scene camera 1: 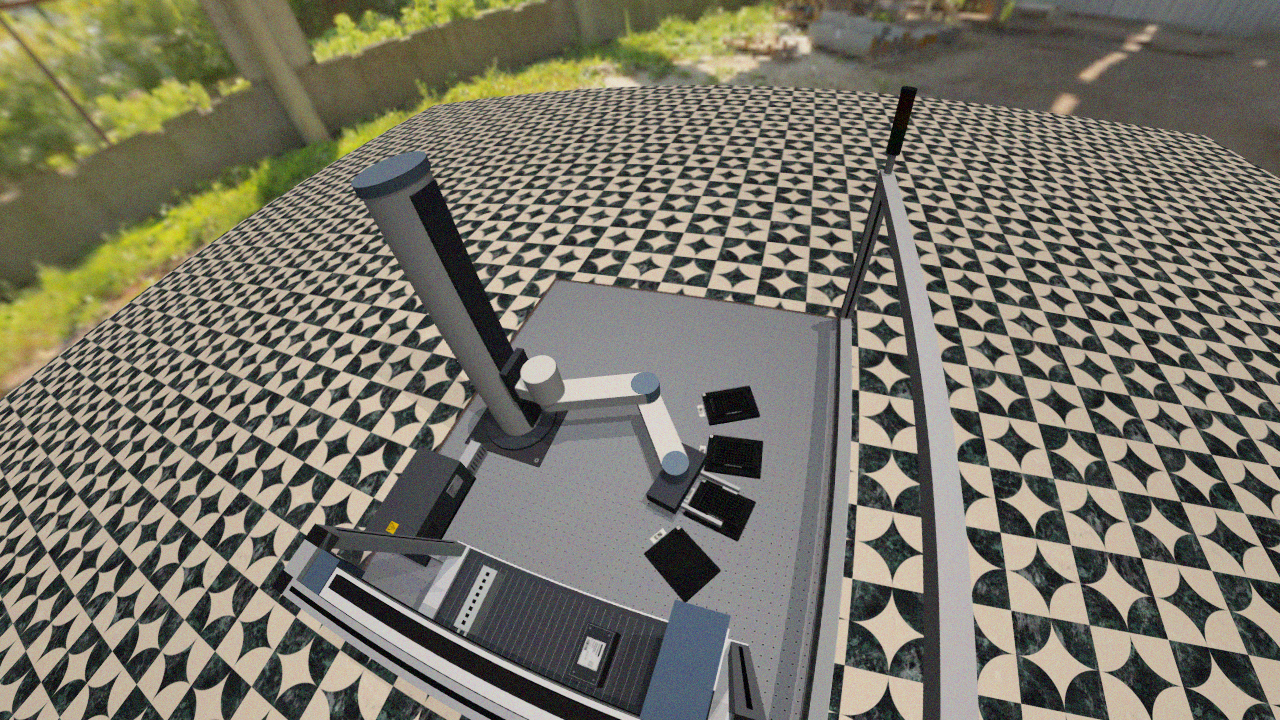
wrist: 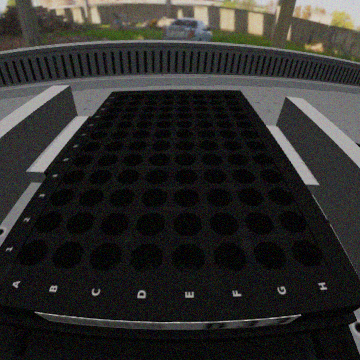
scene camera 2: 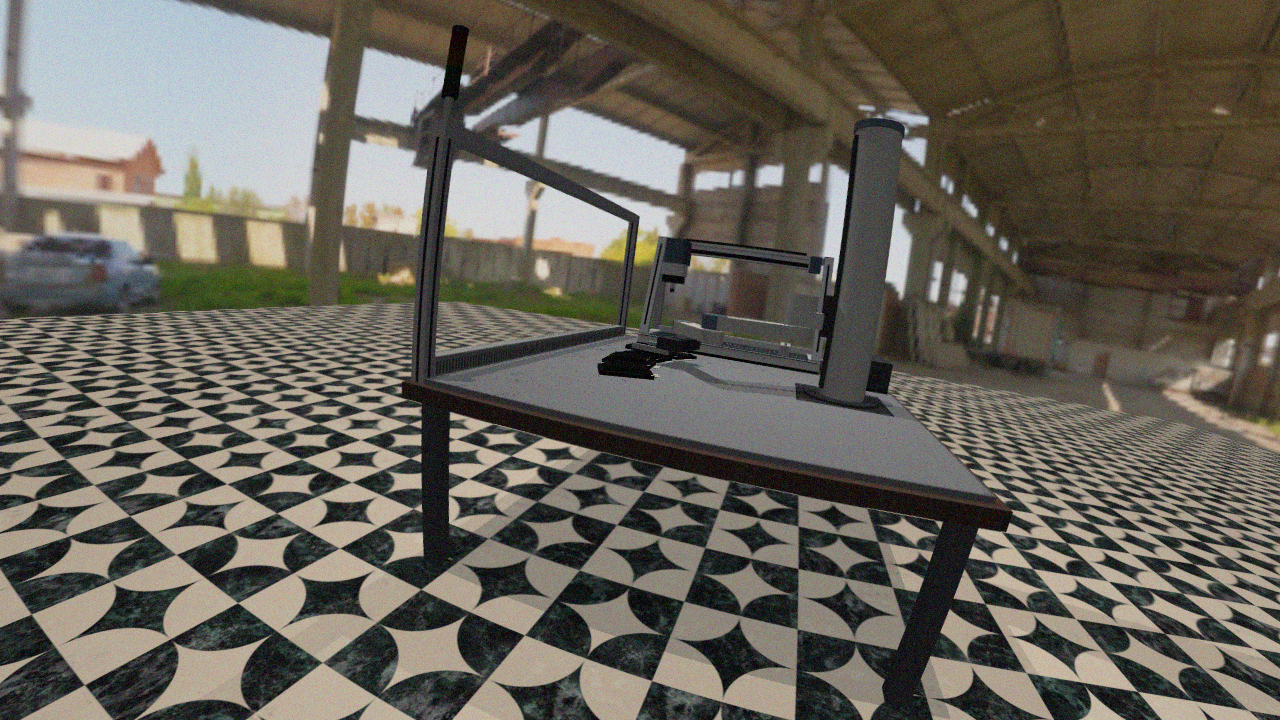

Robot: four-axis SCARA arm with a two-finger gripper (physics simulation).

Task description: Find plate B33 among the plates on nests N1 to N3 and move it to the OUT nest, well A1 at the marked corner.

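Pixels of known places: gripper, fingertip midpoint: (scene camera 1: 730,507) (wrist: 177,107) (scene camera 2: 640,344); arm's base, origin of the base link: (scene camera 1: 522,420) (scene camera 2: 839,402).
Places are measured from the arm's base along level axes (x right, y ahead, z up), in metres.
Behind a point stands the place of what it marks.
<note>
My gripper (scene camera 1: 726,505) {z 0.059, x 0.133, y 0.738 m} (wrist: 177,107) {z 0.059, x 0.133, y 0.738 m} is shut on a black well plate (scene camera 1: 715,510) {z 0.058, x 0.150, y 0.700 m} (wrist: 170,210) {z 0.055, x 0.119, y 0.678 m}, with a finger along each long side. The plate looks level; letters A to H run along its near edge in the wrist view, with A1 at the near left. Its front label strip (wrist: 165,321) is too foreshortened to read. The held plate is low over the table in the row of nests; whether it touches a nest is hidden. Another black plate (scene camera 1: 733,458) {z 0.038, x -0.025, y 0.714 m} sits beside it. Farther along is a black plate or nest (scene camera 1: 731,404) {z 0.038, x -0.213, y 0.671 m}. A flat black nest or plate (scene camera 1: 682,562) {z 0.025, x 0.299, y 0.650 m} lies toward the conveyor.
The conveyor (scene camera 1: 537,601) {z 0.061, x 0.512, y 0.340 m} with a labelled dark box (scene camera 1: 594,653) {z 0.133, x 0.573, y 0.536 m} runs along one table edge. A dark controller box (scene camera 1: 420,497) {z 0.128, x 0.392, y -0.091 m} stands near the arm's column (scene camera 1: 447,295) {z 0.610, x 0.053, y 0.053 m} (scene camera 2: 872,268) {z 0.433, x -0.073, y -0.019 m}. A fence frame (scene camera 1: 917,358) {z 0.616, x 0.034, y 1.004 m} (scene camera 2: 429,259) {z 0.294, x -0.725, y 1.007 m} borders the table; its slatted base (wrist: 180,64) {z 0.026, x 0.196, y 1.004 m} is beyond the plate.
</note>
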